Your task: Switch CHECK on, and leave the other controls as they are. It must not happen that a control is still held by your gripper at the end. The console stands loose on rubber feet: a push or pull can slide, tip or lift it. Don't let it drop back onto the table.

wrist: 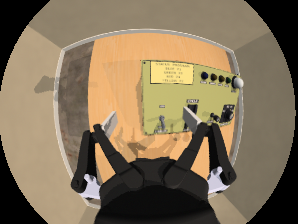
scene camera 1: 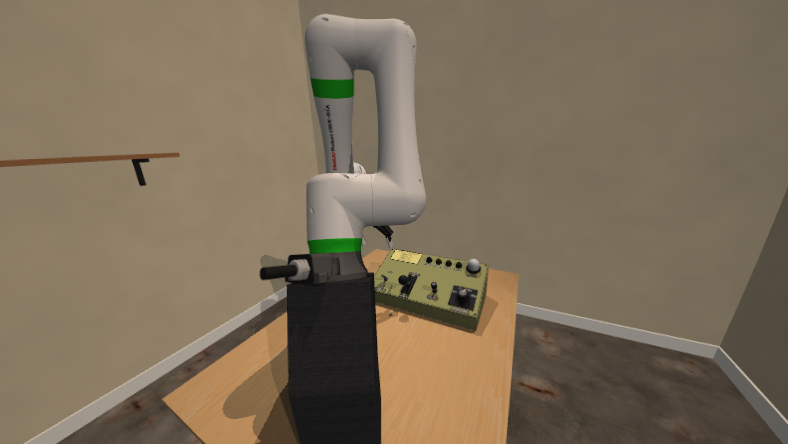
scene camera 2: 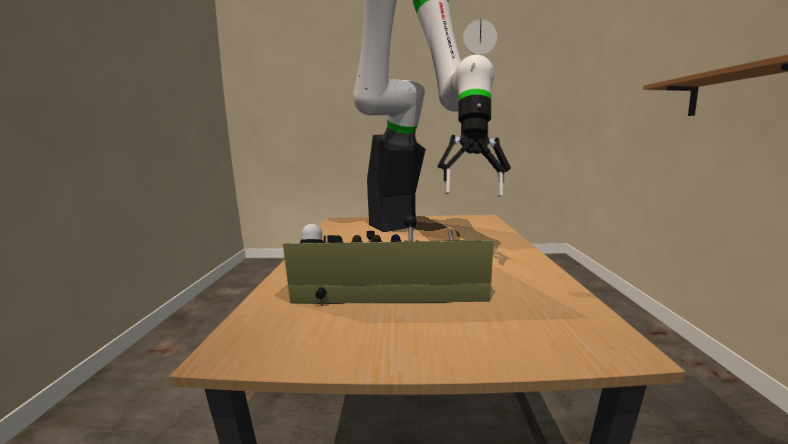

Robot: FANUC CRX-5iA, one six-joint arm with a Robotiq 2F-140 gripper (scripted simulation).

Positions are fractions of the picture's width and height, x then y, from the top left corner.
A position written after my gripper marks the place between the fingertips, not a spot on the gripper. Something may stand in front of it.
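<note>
My gripper (wrist: 0.51, 0.51) is there for me to see, and so is a console (scene camera 2: 0.58, 0.61). You'd find that console in the wrist view too (wrist: 0.56, 0.39), and scene camera 1 has the console (scene camera 1: 0.57, 0.68) as well.
</note>
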